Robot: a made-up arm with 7 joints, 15 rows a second.
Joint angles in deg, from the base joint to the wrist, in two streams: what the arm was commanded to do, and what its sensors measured. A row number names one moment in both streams.
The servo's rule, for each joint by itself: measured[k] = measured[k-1] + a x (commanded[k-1-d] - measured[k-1]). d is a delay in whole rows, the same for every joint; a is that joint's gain. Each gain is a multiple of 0.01, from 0.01 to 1. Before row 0 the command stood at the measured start. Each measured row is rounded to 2 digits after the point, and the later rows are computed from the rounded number. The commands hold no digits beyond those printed.
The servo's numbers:
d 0
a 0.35 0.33 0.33 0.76 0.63 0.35 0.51
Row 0, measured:
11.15, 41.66, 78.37, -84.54, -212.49, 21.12, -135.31
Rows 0 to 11, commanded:
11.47, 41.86, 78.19, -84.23, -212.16, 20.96, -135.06
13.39, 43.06, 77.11, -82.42, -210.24, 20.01, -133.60
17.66, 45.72, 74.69, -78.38, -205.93, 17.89, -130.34
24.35, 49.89, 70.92, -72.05, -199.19, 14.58, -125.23
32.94, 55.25, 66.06, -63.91, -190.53, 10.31, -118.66
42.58, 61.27, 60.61, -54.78, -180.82, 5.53, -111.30
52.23, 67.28, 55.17, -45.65, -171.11, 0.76, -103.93
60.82, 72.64, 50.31, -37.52, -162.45, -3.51, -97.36
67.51, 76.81, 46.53, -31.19, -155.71, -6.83, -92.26
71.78, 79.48, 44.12, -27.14, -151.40, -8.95, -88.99
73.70, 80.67, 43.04, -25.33, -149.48, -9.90, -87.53
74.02, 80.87, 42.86, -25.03, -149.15, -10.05, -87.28
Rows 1 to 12, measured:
11.26, 41.73, 78.31, -84.30, -212.28, 21.06, -135.18
12.01, 42.17, 77.91, -82.87, -210.99, 20.69, -134.37
13.99, 43.34, 76.85, -79.46, -207.80, 19.71, -132.31
17.62, 45.50, 74.89, -73.83, -202.38, 17.91, -128.70
22.98, 48.72, 71.98, -66.29, -194.91, 15.25, -123.58
29.84, 52.86, 68.23, -57.54, -186.03, 11.85, -117.32
37.68, 57.62, 63.92, -48.50, -176.63, 7.97, -110.49
45.78, 62.58, 59.43, -40.16, -167.70, 3.95, -103.79
53.39, 67.28, 55.17, -33.34, -160.15, 0.18, -97.91
59.83, 71.31, 51.52, -28.63, -154.64, -3.02, -93.36
64.68, 74.40, 48.72, -26.12, -151.39, -5.43, -90.39
67.95, 76.54, 46.79, -25.29, -149.98, -7.05, -88.80

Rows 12 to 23, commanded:
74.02, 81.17, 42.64, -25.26, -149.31, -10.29, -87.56
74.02, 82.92, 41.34, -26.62, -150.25, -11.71, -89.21
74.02, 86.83, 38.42, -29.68, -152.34, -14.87, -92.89
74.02, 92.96, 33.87, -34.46, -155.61, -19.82, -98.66
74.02, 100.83, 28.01, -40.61, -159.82, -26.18, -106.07
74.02, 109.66, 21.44, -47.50, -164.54, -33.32, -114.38
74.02, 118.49, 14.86, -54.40, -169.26, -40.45, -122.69
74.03, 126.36, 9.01, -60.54, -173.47, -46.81, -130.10
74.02, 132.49, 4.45, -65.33, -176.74, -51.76, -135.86
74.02, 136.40, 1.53, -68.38, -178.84, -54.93, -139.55
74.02, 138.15, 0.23, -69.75, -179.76, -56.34, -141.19
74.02, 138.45, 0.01, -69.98, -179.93, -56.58, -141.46
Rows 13 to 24, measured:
70.07, 78.07, 45.42, -25.27, -149.56, -8.18, -88.17
71.45, 79.67, 44.07, -26.30, -149.99, -9.42, -88.70
72.35, 82.03, 42.21, -28.87, -151.47, -11.33, -90.84
72.93, 85.64, 39.46, -33.12, -154.08, -14.30, -94.83
73.31, 90.65, 35.68, -38.81, -157.70, -18.46, -100.56
73.56, 96.92, 30.98, -45.41, -162.01, -23.66, -107.61
73.72, 104.04, 25.66, -52.24, -166.58, -29.54, -115.30
73.83, 111.41, 20.17, -58.55, -170.92, -35.58, -122.85
73.90, 118.37, 14.98, -63.70, -174.59, -41.24, -129.49
73.94, 124.32, 10.54, -67.26, -177.27, -46.03, -134.62
73.97, 128.88, 7.14, -69.15, -178.84, -49.64, -137.97
73.99, 132.04, 4.79, -69.78, -179.53, -52.07, -139.75

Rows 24 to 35, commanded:
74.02, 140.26, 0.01, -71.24, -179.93, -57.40, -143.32
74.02, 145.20, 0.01, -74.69, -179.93, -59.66, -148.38
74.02, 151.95, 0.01, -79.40, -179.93, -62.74, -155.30
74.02, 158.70, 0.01, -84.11, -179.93, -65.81, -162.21
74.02, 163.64, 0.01, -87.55, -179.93, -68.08, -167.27
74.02, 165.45, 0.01, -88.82, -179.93, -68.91, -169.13
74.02, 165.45, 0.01, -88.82, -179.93, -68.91, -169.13
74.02, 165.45, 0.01, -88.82, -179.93, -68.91, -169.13
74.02, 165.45, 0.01, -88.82, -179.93, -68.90, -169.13
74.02, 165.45, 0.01, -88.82, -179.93, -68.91, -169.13
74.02, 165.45, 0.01, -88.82, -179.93, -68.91, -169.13
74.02, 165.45, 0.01, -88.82, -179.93, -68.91, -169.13
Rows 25 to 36, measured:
74.00, 134.75, 3.21, -70.89, -179.78, -53.94, -141.57
74.01, 138.20, 2.15, -73.78, -179.87, -55.94, -145.04
74.01, 142.74, 1.44, -78.05, -179.91, -58.32, -150.27
74.01, 148.01, 0.97, -82.66, -179.92, -60.94, -156.36
74.01, 153.17, 0.65, -86.38, -179.93, -63.44, -161.92
74.01, 157.22, 0.44, -88.23, -179.93, -65.35, -165.60
74.01, 159.94, 0.30, -88.68, -179.93, -66.60, -167.40
74.01, 161.76, 0.20, -88.79, -179.93, -67.41, -168.28
74.01, 162.98, 0.14, -88.81, -179.93, -67.93, -168.71
74.01, 163.80, 0.10, -88.82, -179.93, -68.27, -168.92
74.01, 164.34, 0.07, -88.82, -179.93, -68.49, -169.03
74.01, 164.71, 0.05, -88.82, -179.93, -68.64, -169.08

